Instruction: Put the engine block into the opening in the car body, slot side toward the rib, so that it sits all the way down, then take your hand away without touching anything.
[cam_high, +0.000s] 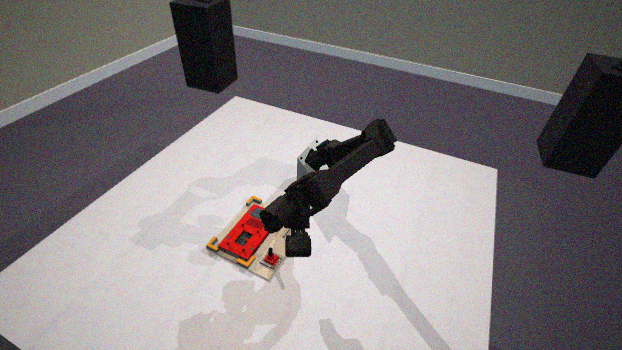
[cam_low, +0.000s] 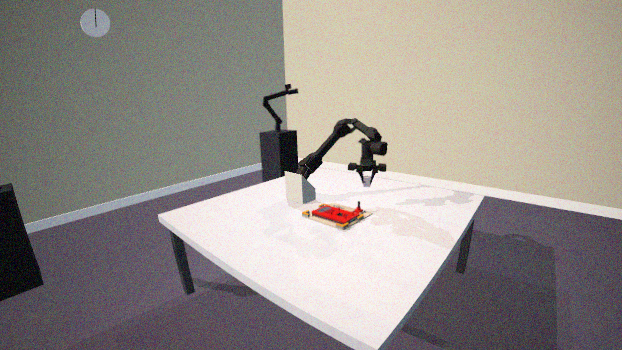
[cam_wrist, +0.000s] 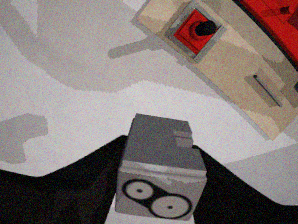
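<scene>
Right now my gripper tip is 1 cm below the engine block.
</scene>
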